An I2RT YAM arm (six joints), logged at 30 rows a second.
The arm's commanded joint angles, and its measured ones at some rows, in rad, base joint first. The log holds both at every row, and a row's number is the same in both.
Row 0, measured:
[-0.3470 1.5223 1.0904 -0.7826 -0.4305 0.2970]
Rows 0 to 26, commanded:
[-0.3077 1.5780 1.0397 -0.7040 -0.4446 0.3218]
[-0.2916 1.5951 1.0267 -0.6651 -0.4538 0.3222]
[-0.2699 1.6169 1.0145 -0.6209 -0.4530 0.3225]
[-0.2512 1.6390 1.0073 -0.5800 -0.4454 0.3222]
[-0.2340 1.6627 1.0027 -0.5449 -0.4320 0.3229]
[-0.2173 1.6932 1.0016 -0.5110 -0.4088 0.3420]
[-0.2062 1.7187 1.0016 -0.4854 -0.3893 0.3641]
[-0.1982 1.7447 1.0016 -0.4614 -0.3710 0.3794]
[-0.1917 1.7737 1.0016 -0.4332 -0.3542 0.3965]
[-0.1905 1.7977 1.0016 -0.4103 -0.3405 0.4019]
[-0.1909 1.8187 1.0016 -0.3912 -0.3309 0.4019]
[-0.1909 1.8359 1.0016 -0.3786 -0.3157 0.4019]
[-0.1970 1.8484 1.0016 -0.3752 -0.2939 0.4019]
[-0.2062 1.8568 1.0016 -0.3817 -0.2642 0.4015]
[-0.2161 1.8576 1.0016 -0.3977 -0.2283 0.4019]
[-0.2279 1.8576 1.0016 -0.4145 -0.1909 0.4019]
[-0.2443 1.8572 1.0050 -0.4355 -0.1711 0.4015]
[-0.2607 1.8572 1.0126 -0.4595 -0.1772 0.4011]
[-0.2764 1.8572 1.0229 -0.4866 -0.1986 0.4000]
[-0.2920 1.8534 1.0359 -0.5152 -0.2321 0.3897]
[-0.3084 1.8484 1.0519 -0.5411 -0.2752 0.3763]
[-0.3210 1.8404 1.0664 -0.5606 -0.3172 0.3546]
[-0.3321 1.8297 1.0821 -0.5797 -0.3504 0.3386]
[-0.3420 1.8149 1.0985 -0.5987 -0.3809 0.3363]
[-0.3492 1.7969 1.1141 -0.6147 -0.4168 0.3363]
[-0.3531 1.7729 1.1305 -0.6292 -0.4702 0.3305]
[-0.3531 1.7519 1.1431 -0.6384 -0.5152 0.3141]
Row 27, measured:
[-0.3542 1.8397 1.0756 -0.6312 -0.3687 0.3592]
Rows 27 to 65, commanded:
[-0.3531 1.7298 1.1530 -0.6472 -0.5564 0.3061]
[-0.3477 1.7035 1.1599 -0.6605 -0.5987 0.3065]
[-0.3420 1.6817 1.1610 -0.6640 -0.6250 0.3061]
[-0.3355 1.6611 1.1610 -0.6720 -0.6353 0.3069]
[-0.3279 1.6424 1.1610 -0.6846 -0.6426 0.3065]
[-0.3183 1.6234 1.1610 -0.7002 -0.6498 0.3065]
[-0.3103 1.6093 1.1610 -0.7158 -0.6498 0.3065]
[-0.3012 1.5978 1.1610 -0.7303 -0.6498 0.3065]
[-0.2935 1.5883 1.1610 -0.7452 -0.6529 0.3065]
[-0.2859 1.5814 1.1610 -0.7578 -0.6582 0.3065]
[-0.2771 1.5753 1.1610 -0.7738 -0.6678 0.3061]
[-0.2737 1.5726 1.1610 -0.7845 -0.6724 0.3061]
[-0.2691 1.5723 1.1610 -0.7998 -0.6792 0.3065]
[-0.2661 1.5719 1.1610 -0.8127 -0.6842 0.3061]
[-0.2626 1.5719 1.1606 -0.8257 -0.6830 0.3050]
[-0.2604 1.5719 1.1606 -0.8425 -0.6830 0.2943]
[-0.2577 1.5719 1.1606 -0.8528 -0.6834 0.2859]
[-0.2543 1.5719 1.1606 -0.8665 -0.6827 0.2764]
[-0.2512 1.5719 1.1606 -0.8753 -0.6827 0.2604]
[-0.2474 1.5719 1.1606 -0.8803 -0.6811 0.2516]
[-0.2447 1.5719 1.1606 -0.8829 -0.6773 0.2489]
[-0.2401 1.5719 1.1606 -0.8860 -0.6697 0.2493]
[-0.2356 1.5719 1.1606 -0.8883 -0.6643 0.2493]
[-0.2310 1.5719 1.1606 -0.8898 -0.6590 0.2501]
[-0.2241 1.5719 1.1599 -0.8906 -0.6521 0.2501]
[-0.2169 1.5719 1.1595 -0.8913 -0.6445 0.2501]
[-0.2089 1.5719 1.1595 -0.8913 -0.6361 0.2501]
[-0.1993 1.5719 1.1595 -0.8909 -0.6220 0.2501]
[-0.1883 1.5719 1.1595 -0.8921 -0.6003 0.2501]
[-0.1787 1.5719 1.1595 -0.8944 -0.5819 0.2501]
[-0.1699 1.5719 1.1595 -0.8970 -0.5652 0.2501]
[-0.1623 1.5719 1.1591 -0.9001 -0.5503 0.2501]
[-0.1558 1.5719 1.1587 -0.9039 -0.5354 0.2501]
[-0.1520 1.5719 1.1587 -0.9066 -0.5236 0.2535]
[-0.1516 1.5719 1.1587 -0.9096 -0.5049 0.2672]
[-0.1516 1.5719 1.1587 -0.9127 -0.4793 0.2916]
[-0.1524 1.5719 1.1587 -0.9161 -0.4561 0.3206]
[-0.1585 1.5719 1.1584 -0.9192 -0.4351 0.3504]
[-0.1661 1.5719 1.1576 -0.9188 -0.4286 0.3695]
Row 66, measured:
[-0.1532 1.5864 1.1461 -0.9203 -0.5060 0.3027]
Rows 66 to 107, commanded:
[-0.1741 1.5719 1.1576 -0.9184 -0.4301 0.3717]
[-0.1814 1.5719 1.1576 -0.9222 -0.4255 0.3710]
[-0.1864 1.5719 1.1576 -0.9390 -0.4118 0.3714]
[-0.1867 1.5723 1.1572 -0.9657 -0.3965 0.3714]
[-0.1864 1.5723 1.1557 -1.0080 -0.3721 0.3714]
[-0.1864 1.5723 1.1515 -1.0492 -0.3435 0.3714]
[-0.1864 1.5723 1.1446 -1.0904 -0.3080 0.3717]
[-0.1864 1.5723 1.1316 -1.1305 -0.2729 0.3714]
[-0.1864 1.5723 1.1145 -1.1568 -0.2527 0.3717]
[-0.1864 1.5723 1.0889 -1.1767 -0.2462 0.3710]
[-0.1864 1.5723 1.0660 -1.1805 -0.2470 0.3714]
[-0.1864 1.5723 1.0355 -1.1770 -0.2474 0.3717]
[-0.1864 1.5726 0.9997 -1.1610 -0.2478 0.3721]
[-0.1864 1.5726 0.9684 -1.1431 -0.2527 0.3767]
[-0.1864 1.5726 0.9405 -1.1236 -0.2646 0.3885]
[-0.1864 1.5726 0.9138 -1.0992 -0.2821 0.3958]
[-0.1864 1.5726 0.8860 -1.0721 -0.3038 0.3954]
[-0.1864 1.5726 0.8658 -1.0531 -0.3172 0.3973]
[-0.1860 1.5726 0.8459 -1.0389 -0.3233 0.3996]
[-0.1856 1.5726 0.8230 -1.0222 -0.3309 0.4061]
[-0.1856 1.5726 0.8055 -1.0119 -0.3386 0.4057]
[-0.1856 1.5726 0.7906 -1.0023 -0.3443 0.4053]
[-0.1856 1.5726 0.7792 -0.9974 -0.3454 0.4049]
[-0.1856 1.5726 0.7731 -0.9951 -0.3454 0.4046]
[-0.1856 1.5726 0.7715 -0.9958 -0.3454 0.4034]
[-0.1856 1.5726 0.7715 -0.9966 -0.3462 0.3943]
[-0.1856 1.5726 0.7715 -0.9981 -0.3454 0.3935]
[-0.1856 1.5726 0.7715 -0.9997 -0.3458 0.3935]
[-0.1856 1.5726 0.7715 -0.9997 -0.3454 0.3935]
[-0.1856 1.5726 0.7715 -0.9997 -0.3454 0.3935]
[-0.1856 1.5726 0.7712 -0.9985 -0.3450 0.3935]
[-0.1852 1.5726 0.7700 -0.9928 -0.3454 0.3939]
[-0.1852 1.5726 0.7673 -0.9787 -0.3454 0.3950]
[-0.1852 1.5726 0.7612 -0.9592 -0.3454 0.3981]
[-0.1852 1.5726 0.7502 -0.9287 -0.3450 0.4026]
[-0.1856 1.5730 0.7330 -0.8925 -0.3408 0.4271]
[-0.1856 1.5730 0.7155 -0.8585 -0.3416 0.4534]
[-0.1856 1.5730 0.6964 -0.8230 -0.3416 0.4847]
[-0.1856 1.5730 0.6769 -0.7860 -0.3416 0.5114]
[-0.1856 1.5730 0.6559 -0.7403 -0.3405 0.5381]
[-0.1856 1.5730 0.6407 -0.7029 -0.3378 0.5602]
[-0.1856 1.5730 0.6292 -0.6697 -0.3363 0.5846]
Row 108, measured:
[-0.1898 1.5467 0.6834 -0.7464 -0.3683 0.4942]
